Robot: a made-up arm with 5 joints. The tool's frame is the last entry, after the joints. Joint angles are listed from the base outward. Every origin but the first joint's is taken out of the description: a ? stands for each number. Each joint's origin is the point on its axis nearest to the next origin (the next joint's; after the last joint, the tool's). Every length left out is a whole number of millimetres.
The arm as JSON. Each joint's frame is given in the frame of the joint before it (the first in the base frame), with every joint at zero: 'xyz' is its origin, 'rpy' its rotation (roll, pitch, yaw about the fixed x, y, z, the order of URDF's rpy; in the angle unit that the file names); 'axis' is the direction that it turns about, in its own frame. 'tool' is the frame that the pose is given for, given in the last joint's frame.
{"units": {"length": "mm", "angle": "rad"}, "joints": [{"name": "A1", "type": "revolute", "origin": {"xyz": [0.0, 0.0, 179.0], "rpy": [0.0, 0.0, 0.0]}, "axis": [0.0, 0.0, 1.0]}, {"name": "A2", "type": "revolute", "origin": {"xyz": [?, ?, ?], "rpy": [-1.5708, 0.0, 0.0]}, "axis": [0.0, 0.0, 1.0]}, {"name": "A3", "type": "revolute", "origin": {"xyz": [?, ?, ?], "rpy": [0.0, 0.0, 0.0]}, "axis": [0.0, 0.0, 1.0]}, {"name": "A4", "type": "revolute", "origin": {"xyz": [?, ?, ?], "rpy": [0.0, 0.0, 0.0]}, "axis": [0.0, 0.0, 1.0]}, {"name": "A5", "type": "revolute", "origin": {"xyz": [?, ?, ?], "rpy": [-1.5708, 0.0, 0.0]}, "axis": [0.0, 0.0, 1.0]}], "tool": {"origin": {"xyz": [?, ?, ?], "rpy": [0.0, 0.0, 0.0]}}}
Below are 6 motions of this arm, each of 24 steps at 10 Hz.
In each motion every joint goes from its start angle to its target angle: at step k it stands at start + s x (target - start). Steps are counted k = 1, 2, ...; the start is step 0. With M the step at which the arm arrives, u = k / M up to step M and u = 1 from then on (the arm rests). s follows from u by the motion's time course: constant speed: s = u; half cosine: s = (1 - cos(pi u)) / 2; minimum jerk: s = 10 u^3 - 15 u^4 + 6 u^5.
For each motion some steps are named. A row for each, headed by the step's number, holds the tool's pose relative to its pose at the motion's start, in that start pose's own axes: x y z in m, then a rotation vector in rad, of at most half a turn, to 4 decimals.
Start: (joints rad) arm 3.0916 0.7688 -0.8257 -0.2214 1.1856
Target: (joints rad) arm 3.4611 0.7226 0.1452 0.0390 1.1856
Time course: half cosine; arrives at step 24
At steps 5, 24:
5: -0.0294 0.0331 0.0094 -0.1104 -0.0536 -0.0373
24: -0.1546 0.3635 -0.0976 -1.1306 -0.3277 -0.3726

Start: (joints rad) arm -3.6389 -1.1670 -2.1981 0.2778 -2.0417
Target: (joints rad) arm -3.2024 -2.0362 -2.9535 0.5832 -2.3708
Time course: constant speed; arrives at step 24
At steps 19, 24:
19: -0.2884 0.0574 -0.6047 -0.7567 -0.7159 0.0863
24: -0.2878 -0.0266 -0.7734 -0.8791 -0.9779 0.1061

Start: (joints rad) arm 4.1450 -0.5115 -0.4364 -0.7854 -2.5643
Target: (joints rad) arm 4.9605 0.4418 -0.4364 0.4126 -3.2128
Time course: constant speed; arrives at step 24
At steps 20, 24:
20: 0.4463 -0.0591 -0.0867 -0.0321 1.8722 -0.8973
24: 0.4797 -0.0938 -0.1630 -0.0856 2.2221 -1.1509

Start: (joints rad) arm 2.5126 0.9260 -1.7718 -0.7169 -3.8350
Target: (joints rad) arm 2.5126 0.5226 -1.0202 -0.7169 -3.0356
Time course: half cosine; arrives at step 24
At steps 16, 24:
16: 0.0196 0.0163 -0.0622 -0.1017 0.2448 0.5961
24: 0.0279 0.0232 -0.0923 -0.1035 0.3423 0.7911

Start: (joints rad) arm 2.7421 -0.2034 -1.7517 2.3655 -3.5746
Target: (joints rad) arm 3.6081 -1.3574 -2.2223 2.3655 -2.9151
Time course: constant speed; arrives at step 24
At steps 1, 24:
1: 0.0124 0.0149 -0.0102 0.0397 -0.0564 -0.0061
24: 0.4453 0.0071 0.0589 -0.2111 -1.4885 -0.3613

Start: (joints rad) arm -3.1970 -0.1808 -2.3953 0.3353 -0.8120
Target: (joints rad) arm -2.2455 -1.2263 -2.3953 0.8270 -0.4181
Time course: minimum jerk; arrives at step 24
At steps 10, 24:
10: 0.0700 0.1165 -0.1640 0.0466 0.3022 0.3645
24: -0.1962 0.3194 -0.4124 0.1701 0.7666 1.1554

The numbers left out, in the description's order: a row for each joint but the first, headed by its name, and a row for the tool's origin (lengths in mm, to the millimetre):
A2: 0.0 0.0 0.0
A3: 49.0 -262.0 0.0
A4: 55.0 244.0 0.0
A5: 105.0 134.0 0.0
tool: 0.0 0.0 0.0

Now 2 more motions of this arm.
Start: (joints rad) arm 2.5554 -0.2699 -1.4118 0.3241 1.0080
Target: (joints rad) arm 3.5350 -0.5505 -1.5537 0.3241 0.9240
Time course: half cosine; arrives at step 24
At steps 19, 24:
19: -0.1045 -0.1462 -0.2489 0.7914 -0.5288 -0.0905
24: -0.0993 -0.1477 -0.2792 0.8803 -0.5910 -0.0779

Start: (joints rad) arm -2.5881 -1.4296 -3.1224 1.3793 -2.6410
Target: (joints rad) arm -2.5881 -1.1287 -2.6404 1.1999 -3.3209
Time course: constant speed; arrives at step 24
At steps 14, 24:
14: 0.0834 -0.0456 0.1812 0.1055 0.3383 -0.3925
24: 0.1762 -0.0964 0.2843 0.0984 0.6071 -0.6588

